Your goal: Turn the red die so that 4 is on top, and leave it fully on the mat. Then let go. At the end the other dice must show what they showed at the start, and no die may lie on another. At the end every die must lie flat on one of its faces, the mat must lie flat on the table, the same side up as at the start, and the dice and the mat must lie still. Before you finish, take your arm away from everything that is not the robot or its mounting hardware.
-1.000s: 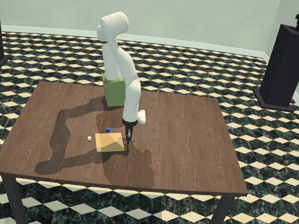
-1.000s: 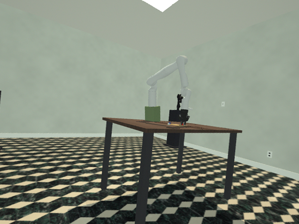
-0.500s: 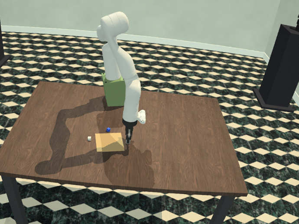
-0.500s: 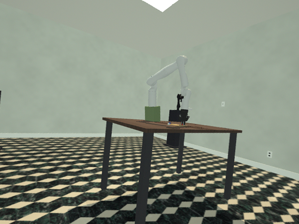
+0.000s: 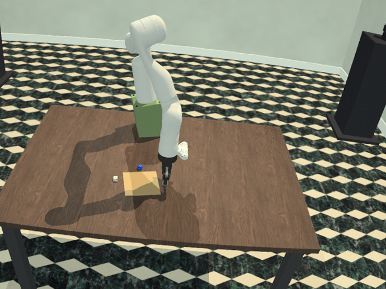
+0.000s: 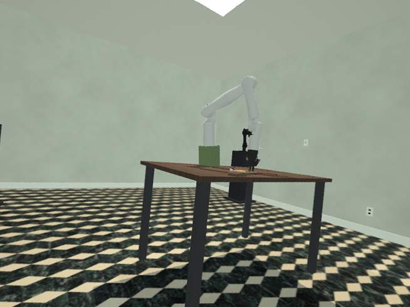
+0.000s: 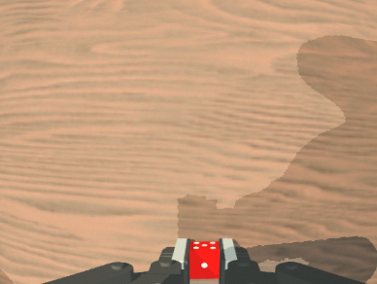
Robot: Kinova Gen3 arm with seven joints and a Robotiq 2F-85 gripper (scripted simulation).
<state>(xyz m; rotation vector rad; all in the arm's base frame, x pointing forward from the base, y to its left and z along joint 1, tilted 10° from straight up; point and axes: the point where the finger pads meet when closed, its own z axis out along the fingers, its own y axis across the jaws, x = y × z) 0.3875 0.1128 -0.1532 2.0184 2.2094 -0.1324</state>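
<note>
My gripper is now 20 mm short of the mat, 100 mm to the left of it and 20 mm above it. Also, from my hand: white die: 20 mm ahead, 200 mm to the right, 10 mm below; blue die: 70 mm behind, 110 mm to the right, 10 mm below; red die: 10 mm below.
</note>
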